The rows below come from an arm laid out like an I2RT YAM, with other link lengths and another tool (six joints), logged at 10 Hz.
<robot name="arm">
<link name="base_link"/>
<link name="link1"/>
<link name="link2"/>
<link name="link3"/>
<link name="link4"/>
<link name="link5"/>
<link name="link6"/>
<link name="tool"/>
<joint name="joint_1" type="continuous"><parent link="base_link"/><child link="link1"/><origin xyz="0 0 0.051"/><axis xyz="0 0 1"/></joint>
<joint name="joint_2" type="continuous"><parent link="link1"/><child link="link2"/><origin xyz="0.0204 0.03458 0.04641" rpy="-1.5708 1.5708 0"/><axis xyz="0 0 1"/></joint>
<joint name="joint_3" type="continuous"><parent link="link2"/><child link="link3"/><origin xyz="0 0.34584 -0.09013" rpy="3.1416 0 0"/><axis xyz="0 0 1"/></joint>
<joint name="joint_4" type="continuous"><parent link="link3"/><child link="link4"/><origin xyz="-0.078 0.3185 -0.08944"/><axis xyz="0 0 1"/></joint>
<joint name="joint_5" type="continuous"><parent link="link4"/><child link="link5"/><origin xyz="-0.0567 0.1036 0.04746" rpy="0 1.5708 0"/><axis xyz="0 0 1"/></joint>
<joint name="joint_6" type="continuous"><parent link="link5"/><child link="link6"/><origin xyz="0 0.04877 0.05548" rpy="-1.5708 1.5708 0"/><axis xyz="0 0 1"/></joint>
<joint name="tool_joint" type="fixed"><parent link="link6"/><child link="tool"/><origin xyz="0.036 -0.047 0.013" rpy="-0.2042 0 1.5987"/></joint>
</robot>
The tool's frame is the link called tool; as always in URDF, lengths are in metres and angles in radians. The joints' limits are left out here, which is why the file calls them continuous.
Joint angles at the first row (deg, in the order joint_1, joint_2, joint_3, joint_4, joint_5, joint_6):
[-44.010 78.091 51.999 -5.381 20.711 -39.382]
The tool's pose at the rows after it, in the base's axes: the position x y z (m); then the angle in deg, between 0 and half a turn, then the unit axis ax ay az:
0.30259 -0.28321 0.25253 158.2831 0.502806 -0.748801 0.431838
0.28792 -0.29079 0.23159 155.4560 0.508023 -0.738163 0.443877
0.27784 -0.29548 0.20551 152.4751 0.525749 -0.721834 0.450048
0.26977 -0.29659 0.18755 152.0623 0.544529 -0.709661 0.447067
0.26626 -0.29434 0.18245 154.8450 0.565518 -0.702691 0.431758
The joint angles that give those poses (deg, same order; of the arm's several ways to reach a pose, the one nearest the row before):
[-45.950 76.944 47.681 -0.681 20.117 -42.374]
[-48.168 77.143 43.555 5.841 19.733 -46.632]
[-49.641 78.565 39.765 12.457 19.171 -51.582]
[-50.951 79.702 37.566 15.627 16.911 -54.361]
[-51.911 80.123 37.866 13.443 12.731 -54.624]

